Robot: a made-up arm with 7 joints.
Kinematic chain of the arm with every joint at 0, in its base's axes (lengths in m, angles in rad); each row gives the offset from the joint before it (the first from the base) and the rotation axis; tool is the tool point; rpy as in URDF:
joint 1: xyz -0.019 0.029 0.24 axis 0 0.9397 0.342
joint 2: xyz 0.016 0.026 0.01 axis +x
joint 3: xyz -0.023 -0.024 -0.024 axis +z
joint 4: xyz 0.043 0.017 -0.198 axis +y
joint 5: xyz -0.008 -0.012 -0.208 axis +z
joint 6: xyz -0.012 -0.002 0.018 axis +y
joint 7: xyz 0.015 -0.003 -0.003 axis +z
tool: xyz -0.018 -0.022 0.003 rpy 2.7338 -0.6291 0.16
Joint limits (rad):
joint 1: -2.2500..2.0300
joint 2: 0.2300..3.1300
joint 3: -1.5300..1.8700
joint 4: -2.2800..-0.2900
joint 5: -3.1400..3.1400
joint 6: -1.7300..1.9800
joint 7: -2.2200..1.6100
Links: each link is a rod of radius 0.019 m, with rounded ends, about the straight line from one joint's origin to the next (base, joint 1, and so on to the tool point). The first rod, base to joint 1, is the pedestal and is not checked.
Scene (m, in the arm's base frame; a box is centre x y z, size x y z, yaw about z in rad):
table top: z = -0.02
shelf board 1: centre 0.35 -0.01 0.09 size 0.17 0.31 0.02 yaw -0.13
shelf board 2: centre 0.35 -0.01 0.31 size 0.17 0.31 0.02 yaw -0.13
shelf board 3: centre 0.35 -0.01 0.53 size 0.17 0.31 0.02 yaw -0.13
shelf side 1: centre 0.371 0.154 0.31 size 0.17 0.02 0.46 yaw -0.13
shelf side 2: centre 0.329 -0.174 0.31 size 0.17 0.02 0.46 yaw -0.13
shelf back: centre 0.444 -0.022 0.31 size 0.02 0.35 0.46 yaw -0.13
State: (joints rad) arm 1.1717 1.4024 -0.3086 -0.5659 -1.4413 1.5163 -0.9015
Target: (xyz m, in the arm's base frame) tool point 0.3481 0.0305 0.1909
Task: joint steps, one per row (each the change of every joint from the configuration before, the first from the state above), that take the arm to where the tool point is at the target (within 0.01 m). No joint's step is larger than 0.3 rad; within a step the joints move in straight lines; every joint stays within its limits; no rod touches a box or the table.
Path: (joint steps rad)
1: -0.2755 -0.0502 0.1395 -0.2857 -0.0427 0.0292 -0.1027
2: -0.2755 -0.0502 0.1396 -0.2857 -0.0426 0.0293 -0.1027
3: -0.2755 -0.0502 0.1395 -0.2856 -0.0427 0.0292 -0.1027
4: -0.2755 -0.0502 0.1395 -0.2857 -0.0426 0.0293 -0.1027
5: -0.2755 -0.0502 0.1396 -0.2857 -0.0427 0.0292 -0.1028
6: -0.2756 -0.0502 0.1395 -0.2857 -0.0427 0.0293 -0.1027
7: 0.0420 -0.1547 -0.2691 0.0000 0.0433 -0.0589 0.1197
8: 0.0419 -0.1546 -0.2692 0.0000 0.0433 -0.0588 0.1197
9: 0.0420 -0.1546 -0.2691 0.0000 0.0432 -0.0589 0.1197
10: -0.1192 -0.0297 -0.0302 0.2428 0.0194 -0.0009 0.0333
11: -0.1192 -0.0298 -0.0303 0.2429 0.0194 -0.0010 0.0333
12: -0.1192 -0.0298 -0.0302 0.2428 0.0195 -0.0010 0.0333
13: -0.1193 -0.0297 -0.0302 0.2428 0.0194 -0.0010 0.0332
14: -0.1192 -0.0298 -0.0303 0.2429 0.0194 -0.0010 0.0333

